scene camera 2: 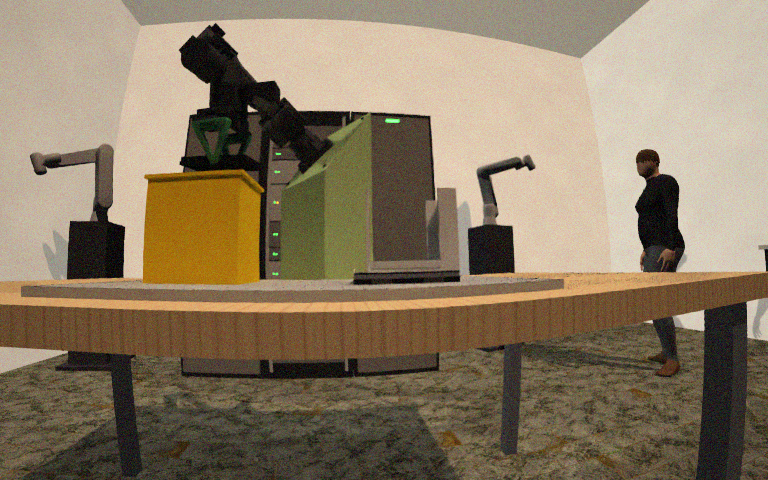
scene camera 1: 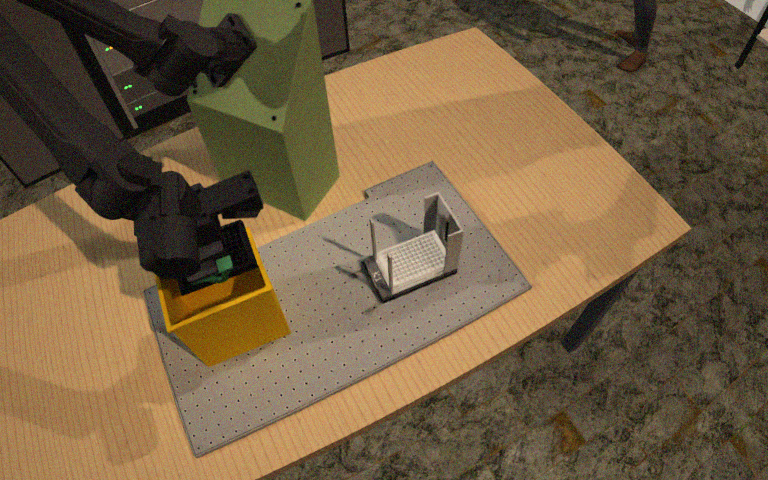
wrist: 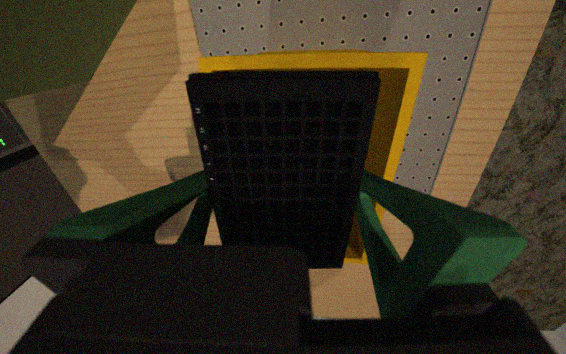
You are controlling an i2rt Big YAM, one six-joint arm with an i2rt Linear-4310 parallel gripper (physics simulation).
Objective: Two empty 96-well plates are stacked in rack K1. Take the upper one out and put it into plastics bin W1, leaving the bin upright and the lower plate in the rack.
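Where they show: gripper, between the fingertips: [scene camera 2: 224, 168] [scene camera 1: 216, 257] [wrist: 283, 177]; arm's base, origin of its link: [scene camera 2: 316, 156] [scene camera 1: 227, 50].
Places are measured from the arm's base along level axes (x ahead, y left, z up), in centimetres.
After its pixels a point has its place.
Observation:
My gripper [wrist: 283, 177] {x 29.1, y -21.0, z -13.6 cm} with green fingers is shut on the black 96-well plate [scene camera 1: 237, 240] {x 29.6, y -16.8, z -12.3 cm} [scene camera 2: 219, 163] {x 32.1, y -21.4, z -13.7 cm} [wrist: 285, 145] {x 30.1, y -18.4, z -12.2 cm}. It holds the plate level at the opening of the yellow bin W1 [scene camera 1: 240, 325] {x 35.7, y -23.8, z -24.2 cm} [scene camera 2: 201, 229] {x 35.9, y -22.9, z -25.8 cm} [wrist: 412, 100] {x 37.2, y -18.8, z -16.4 cm}, with the plate's underside near rim height. In the wrist view the plate sits toward the left of the opening and overlaps the left rim. The bin stands upright. The white lower plate [scene camera 1: 413, 260] {x 41.0, y 9.6, z -31.6 cm} lies in rack K1 [scene camera 1: 453, 249] {x 46.9, y 13.8, z -24.9 cm} [scene camera 2: 447, 232] {x 46.8, y 13.8, z -27.0 cm}, between its tall end wall and thin posts. The lower plate is hidden behind the rack's side in scene camera 2.
A grey perforated board [scene camera 1: 339, 350] {x 45.7, y -11.8, z -34.4 cm} [scene camera 2: 305, 289] {x 50.1, y -7.4, z -34.4 cm} [wrist: 325, 30] {x 33.5, y -13.7, z -34.4 cm} carries the bin and rack on the wooden table [scene camera 1: 538, 158] {x 37.0, y 52.6, z -35.7 cm}. A tall green block [scene camera 1: 308, 147] {x 14.8, y 5.4, z -18.4 cm} [scene camera 2: 345, 215] {x 14.8, y 5.3, z -19.5 cm} stands behind them, close to the arm. A person [scene camera 2: 656, 209] stands beyond the table.

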